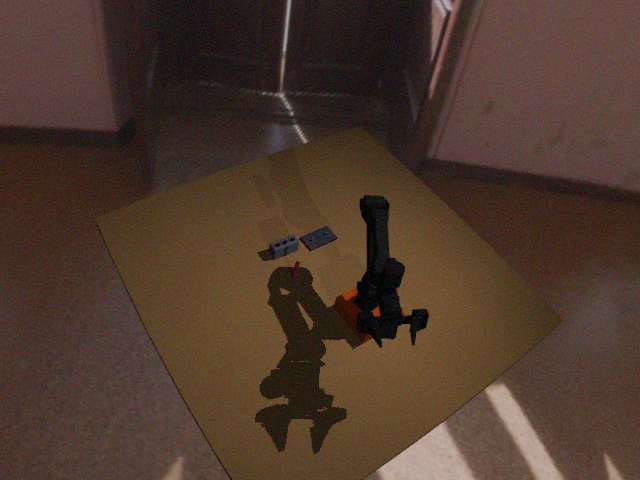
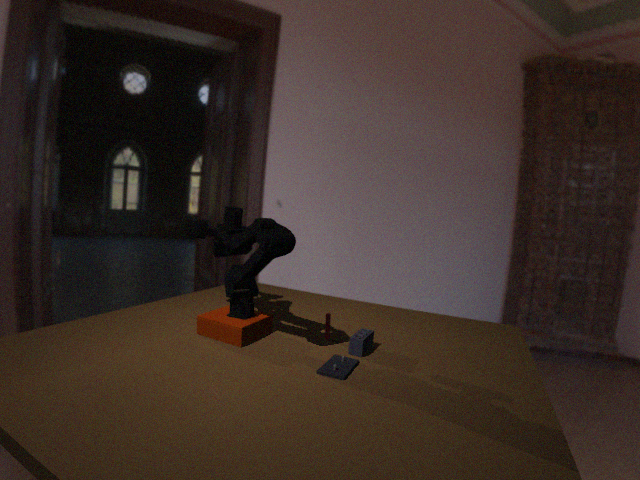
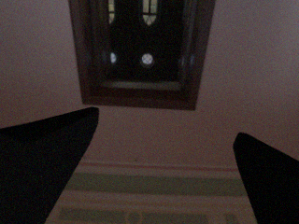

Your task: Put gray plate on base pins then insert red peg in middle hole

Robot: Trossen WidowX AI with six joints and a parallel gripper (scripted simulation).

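Right now the gray plate is 59 cm ahead of my gripper tip, 15 cm to the right of it and 26 cm below it. Also, from my gripper tip: red peg 48 cm ahead, 10 cm to the right, 26 cm below; then gray base 56 cm ahead, 29 cm to the right, 29 cm below.
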